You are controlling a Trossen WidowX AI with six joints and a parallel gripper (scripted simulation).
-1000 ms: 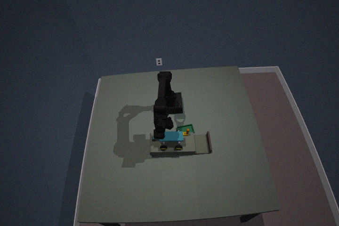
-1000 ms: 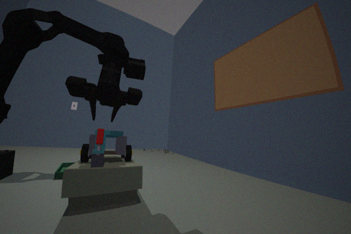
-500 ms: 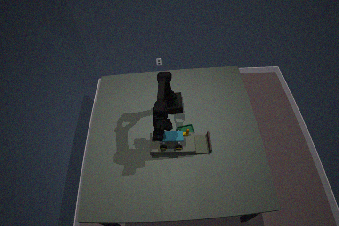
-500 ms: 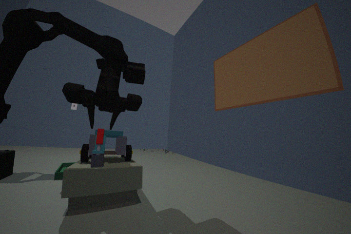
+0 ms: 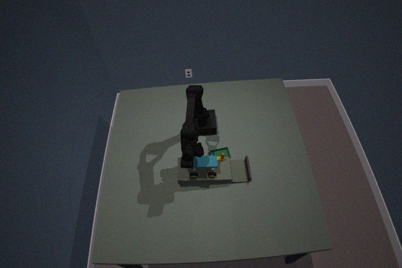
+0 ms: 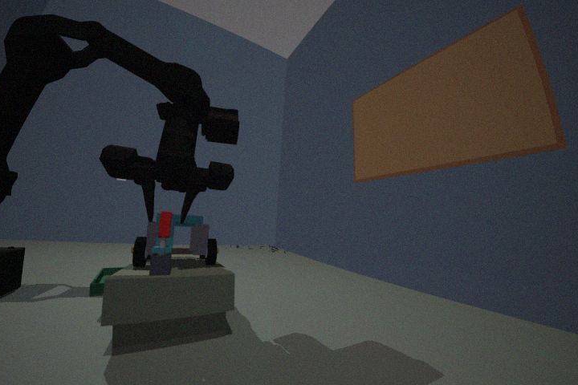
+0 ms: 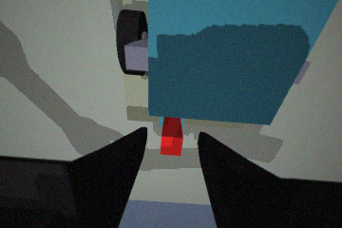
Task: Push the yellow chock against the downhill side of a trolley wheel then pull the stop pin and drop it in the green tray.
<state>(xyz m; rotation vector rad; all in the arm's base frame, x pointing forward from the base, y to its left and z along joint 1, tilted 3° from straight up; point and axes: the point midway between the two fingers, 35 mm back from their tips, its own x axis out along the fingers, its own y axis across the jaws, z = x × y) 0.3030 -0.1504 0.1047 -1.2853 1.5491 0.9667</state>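
Right now the red-headed stop pin is 1 cm to the right of my gripper tip and 2 cm below it. From my gripper tip the other things lie so: blue trolley (3 cm ahead, 9 cm to the left, 4 cm below); grey ramp (4 cm ahead, 10 cm to the left, 11 cm below); yellow chock (1 cm behind, 20 cm to the left, 7 cm below).
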